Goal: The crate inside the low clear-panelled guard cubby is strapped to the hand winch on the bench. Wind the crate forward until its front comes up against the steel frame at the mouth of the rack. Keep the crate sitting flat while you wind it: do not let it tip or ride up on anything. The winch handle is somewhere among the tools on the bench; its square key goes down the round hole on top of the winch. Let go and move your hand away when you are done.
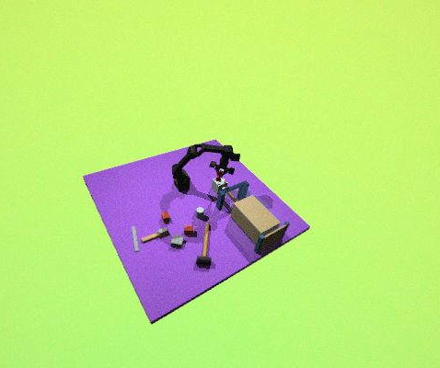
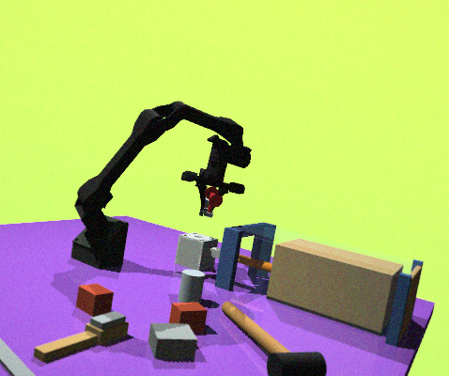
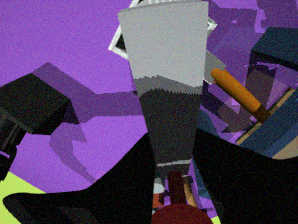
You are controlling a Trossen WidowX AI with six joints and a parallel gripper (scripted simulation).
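Right now the winch handle is 2 cm above my gripper tip. Round my gripper tip: red knob (4 cm above, 3 cm to the right, 3 cm ahead); grey winch (15 cm below, 5 cm behind, 4 cm to the left); grey block (49 cm to the right, 26 cm ahead, 16 cm below).
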